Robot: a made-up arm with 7 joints.
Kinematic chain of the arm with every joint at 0, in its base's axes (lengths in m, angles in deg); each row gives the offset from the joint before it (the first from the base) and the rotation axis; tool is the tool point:
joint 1: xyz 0 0 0 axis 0 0.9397 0.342
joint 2: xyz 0 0 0 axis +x
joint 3: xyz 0 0 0 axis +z
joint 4: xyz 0.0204 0 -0.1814 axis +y
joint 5: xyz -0.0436 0 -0.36 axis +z
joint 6: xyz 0 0 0 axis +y
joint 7: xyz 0 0 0 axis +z
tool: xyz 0 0 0
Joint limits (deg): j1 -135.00..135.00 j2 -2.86..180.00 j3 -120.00..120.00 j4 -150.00..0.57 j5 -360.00..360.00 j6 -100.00..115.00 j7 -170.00..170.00
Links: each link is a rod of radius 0.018 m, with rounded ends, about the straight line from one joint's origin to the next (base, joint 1, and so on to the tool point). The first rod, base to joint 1, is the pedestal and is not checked.
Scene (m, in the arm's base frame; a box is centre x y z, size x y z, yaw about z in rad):
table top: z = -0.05
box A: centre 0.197 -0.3 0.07 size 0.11 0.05 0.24 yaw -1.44
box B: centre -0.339 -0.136 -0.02 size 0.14 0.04 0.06 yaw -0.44
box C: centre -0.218 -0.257 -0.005 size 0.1 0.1 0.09 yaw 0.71
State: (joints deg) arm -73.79 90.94 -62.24 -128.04 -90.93 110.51 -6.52
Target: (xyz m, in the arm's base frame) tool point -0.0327 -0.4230 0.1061
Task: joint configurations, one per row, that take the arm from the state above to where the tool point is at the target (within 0.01 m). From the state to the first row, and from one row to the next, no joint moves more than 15 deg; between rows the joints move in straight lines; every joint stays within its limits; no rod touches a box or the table.
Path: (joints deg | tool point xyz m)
1: -85.90 85.97 -52.03 -119.68 -94.62 110.83 0.17 | 0.2870 -0.1396 0.1602
2: -98.01 81.01 -41.81 -111.31 -98.30 111.15 6.86 | 0.2198 -0.1441 0.2781
3: -110.12 76.04 -31.60 -102.95 -101.99 111.48 13.55 | 0.1190 -0.1263 0.3682
4: -122.24 71.08 -21.39 -94.58 -105.67 111.80 20.23 | 0.0060 -0.0844 0.4216
5: -123.74 58.10 -28.48 -94.03 -102.73 111.54 14.88 | 0.0374 -0.1660 0.3965
6: -125.25 45.12 -35.57 -93.47 -99.78 111.28 9.53 | 0.0478 -0.2500 0.3503
7: -126.76 32.15 -42.66 -92.92 -96.83 111.02 4.18 | 0.0373 -0.3265 0.2841
8: -128.27 19.17 -49.75 -92.36 -93.88 110.77 -1.17 | 0.0088 -0.3866 0.2012
9: -129.78 6.19 -56.84 -91.81 -90.93 110.51 -6.52 | -0.0327 -0.4230 0.1061

